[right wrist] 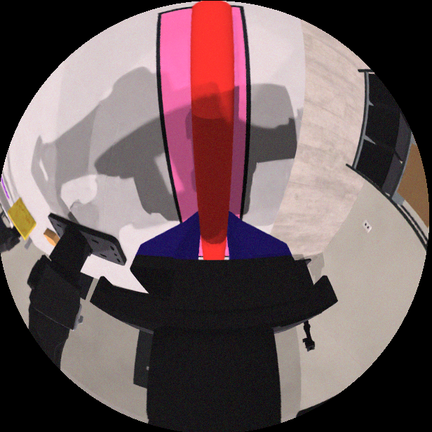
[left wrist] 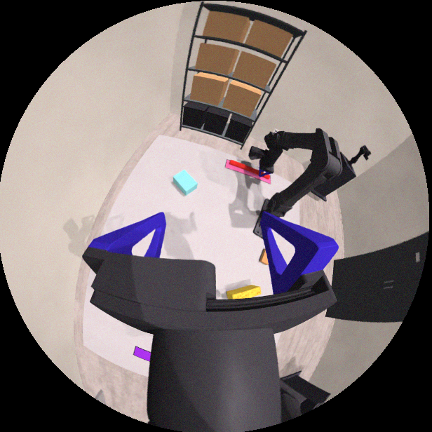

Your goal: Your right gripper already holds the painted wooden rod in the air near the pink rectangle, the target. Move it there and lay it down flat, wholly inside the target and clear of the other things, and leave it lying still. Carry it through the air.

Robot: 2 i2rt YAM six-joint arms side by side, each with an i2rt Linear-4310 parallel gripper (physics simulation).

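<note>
The red rod is held between the fingers of my right gripper, which is shut on it. The rod lies lengthwise along the pink rectangle and looks level. In the right wrist view it covers part of the pink, nearer the right border than the left, and its far end reaches about the far border. Its exact height above the table is hard to tell. The near end is partly hidden by the gripper. My left gripper is open and empty, far from the rod.
A cyan block is left of the target in the left wrist view. A yellow block and an orange block are farther off, beyond a black base plate. A purple rectangle is partly hidden.
</note>
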